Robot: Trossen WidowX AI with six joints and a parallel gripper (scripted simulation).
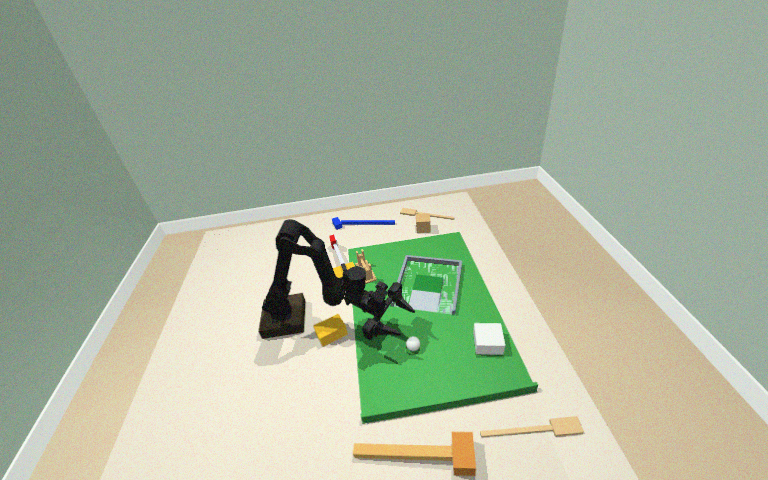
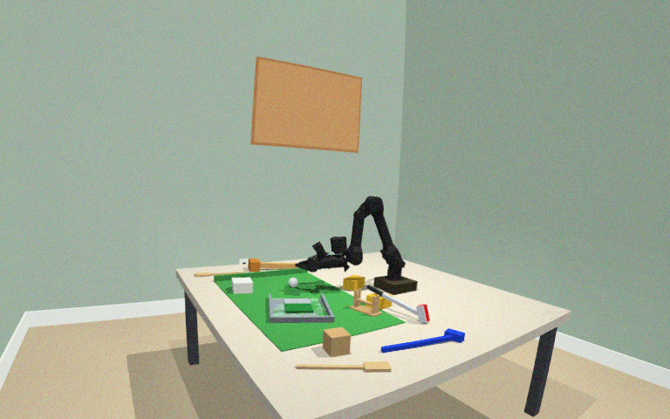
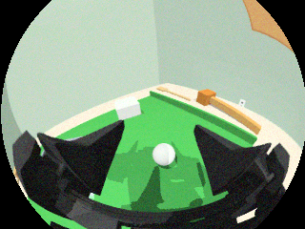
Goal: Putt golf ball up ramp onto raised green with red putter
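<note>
Right now my gripper tip is 14 cm past the red putter, 46 cm to the right of it and 6 cm above it. Also, from my gripper tip: green mat: 9 cm ahead, 14 cm to the left, 11 cm below; white block: 23 cm ahead, 7 cm to the right, 8 cm below; white golf ball: 1 cm ahead, 2 cm to the right, 9 cm below.
</note>
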